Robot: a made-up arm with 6 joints. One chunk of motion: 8 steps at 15 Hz.
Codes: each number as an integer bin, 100 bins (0 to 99) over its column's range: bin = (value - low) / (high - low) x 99, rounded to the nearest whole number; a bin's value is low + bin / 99 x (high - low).
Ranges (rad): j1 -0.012..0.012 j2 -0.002..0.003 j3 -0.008..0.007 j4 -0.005..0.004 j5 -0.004..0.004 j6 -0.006..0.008
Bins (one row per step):
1: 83 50 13 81 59 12
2: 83 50 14 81 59 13
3: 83 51 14 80 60 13
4: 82 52 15 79 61 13
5: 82 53 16 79 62 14
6: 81 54 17 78 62 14
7: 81 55 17 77 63 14
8: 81 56 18 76 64 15
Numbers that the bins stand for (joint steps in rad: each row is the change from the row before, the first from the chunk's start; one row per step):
1: 0.00812 0.00053 -0.00603 0.00236 0.00077 -0.00430
2: 0.00812 0.00053 -0.00588 0.00236 0.00077 -0.00416
3: 0.00812 0.00058 -0.00588 0.00227 0.00085 -0.00416
4: 0.00788 0.00063 -0.00573 0.00218 0.00093 -0.00416
5: 0.00788 0.00068 -0.00558 0.00218 0.00101 -0.00402
6: 0.00764 0.00073 -0.00542 0.00209 0.00101 -0.00402
7: 0.00764 0.00078 -0.00542 0.00200 0.00109 -0.00402
8: 0.00764 0.00083 -0.00527 0.00191 0.00117 -0.00388

